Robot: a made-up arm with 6 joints.
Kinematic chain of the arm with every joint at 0, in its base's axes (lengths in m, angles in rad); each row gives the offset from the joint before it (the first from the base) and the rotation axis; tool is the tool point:
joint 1: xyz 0 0 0.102 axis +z
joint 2: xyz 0 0.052 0 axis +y
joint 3: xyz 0 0 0.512 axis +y
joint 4: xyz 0 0 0.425 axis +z
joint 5: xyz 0 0 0 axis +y
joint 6: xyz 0 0 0.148 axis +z
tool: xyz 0 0 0
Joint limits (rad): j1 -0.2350..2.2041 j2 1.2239..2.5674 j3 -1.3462..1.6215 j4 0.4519..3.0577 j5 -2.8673..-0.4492 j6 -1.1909..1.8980
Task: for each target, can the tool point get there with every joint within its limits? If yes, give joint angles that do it. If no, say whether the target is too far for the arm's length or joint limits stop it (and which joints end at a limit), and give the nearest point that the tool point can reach.
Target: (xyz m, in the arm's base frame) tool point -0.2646 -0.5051 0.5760
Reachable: no: joint limits stop it (at a limit: joint 1, joint 2, joint 3) | nearest point 0.3075 -0.1298 0.6764 | short by 0.692 m
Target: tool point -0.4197 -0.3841 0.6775
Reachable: no: joint limits stop it (at a limit: joint 1, joint 2, joint 3, joint 4) | nearest point -0.1661 0.2458 0.7084 | short by 0.680 m
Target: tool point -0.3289 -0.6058 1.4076
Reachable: no: too far | nearest point 0.3347 -0.1193 0.7870 | short by 1.031 m
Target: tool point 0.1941 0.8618 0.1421
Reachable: yes | joints 1.3454 1.3975 -0.0318 2.7690 -2.0160 -0.2285
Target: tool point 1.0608 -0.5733 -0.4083
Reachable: no: too far | nearest point 0.9110 -0.2764 -0.3142 | short by 0.346 m
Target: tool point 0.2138 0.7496 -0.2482
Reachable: yes | joints 1.3110 2.1367 -0.6423 2.5670 -2.1791 -0.8834
